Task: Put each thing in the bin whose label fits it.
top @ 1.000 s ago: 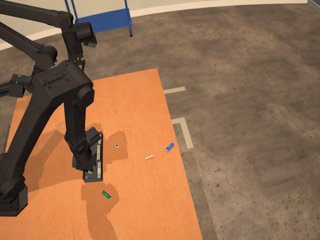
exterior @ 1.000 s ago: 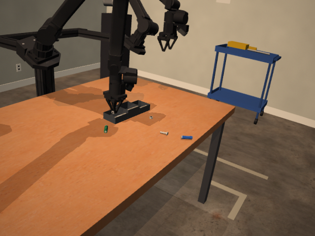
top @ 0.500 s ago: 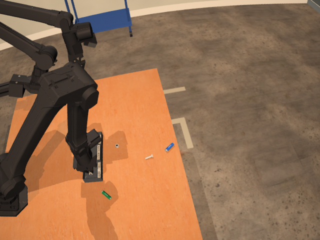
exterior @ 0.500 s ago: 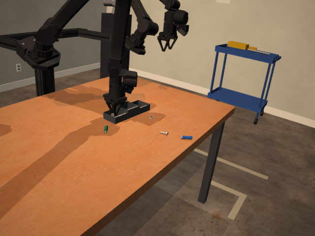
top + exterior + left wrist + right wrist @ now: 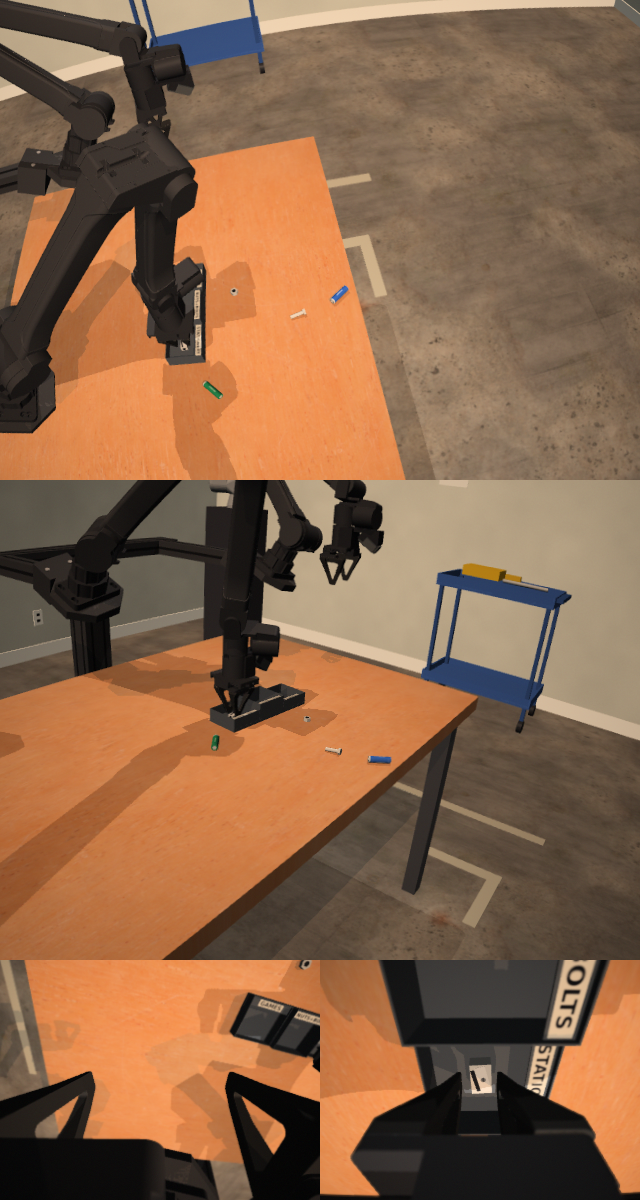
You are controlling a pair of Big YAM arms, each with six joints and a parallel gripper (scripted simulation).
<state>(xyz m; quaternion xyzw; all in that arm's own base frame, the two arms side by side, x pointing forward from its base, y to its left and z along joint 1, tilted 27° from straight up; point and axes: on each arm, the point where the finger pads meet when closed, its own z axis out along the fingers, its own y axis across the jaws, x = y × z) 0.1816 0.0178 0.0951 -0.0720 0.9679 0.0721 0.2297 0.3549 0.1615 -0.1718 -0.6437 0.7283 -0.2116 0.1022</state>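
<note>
My right hand is 1 cm above the pencil sharpener. Also, from my right hand: bolt 26 cm ahead, 7 cm to the left, 2 cm below; green battery 7 cm ahead, 11 cm to the right, 2 cm below; nut 11 cm ahead, 14 cm to the left, 2 cm below.
</note>
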